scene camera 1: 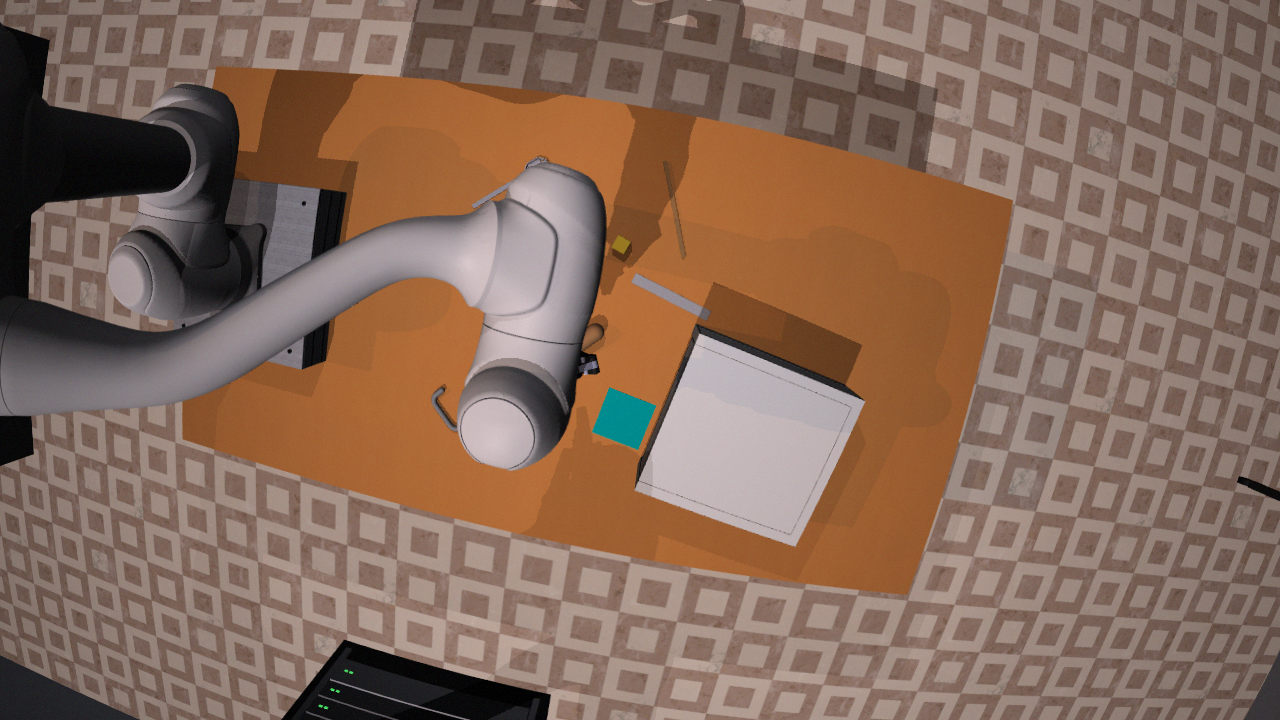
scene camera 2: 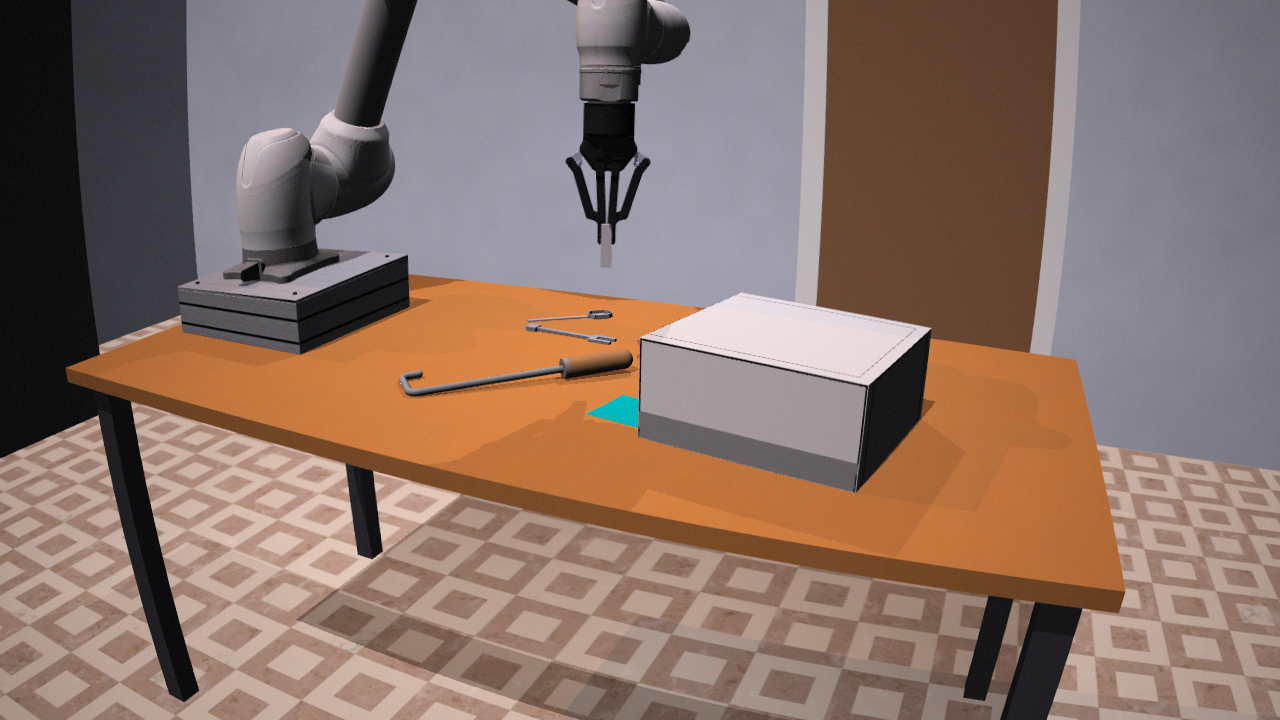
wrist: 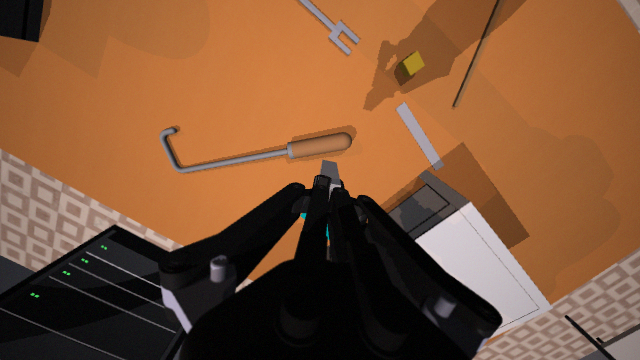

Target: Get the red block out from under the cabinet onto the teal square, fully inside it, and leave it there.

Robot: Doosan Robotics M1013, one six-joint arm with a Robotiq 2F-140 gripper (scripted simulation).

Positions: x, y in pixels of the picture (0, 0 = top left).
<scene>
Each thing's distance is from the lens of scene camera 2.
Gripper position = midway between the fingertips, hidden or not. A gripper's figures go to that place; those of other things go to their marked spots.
my gripper (scene camera 2: 605, 265): 1.39 m
hook tool (scene camera 2: 601, 362): 1.41 m
</scene>
